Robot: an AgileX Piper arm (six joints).
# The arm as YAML. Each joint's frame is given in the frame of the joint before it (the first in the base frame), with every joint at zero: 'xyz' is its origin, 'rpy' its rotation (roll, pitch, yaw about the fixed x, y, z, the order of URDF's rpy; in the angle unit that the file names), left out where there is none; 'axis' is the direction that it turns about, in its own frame. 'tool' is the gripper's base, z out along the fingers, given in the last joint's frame.
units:
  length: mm
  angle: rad
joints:
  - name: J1
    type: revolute
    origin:
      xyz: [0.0, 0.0, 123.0]
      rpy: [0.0, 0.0, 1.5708]
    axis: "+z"
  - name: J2
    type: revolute
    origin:
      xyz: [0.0, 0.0, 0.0]
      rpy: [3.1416, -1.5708, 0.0]
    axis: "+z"
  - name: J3
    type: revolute
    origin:
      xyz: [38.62, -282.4, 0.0]
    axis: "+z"
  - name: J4
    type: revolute
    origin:
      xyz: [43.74, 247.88, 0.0]
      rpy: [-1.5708, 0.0, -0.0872]
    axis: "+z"
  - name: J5
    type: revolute
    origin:
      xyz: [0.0, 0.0, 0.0]
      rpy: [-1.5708, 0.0, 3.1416]
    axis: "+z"
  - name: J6
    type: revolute
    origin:
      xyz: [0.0, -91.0, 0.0]
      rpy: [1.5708, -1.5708, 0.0]
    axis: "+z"
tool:
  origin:
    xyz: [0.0, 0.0, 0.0]
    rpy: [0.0, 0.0, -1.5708]
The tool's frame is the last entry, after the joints.
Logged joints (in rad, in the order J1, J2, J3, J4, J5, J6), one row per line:
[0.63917, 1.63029, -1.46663, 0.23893, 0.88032, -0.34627]
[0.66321, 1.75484, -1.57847, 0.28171, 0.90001, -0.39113]
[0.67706, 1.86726, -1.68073, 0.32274, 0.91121, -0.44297]
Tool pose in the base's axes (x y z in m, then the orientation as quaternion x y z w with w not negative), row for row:
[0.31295, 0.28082, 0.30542, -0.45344, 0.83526, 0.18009, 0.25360]
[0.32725, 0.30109, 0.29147, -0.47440, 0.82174, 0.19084, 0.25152]
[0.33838, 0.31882, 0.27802, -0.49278, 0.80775, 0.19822, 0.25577]
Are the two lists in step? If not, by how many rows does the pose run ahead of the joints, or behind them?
The pose runs 2 rows ahead of the joints: the pose in row i belongs to the joints in row i + 2.
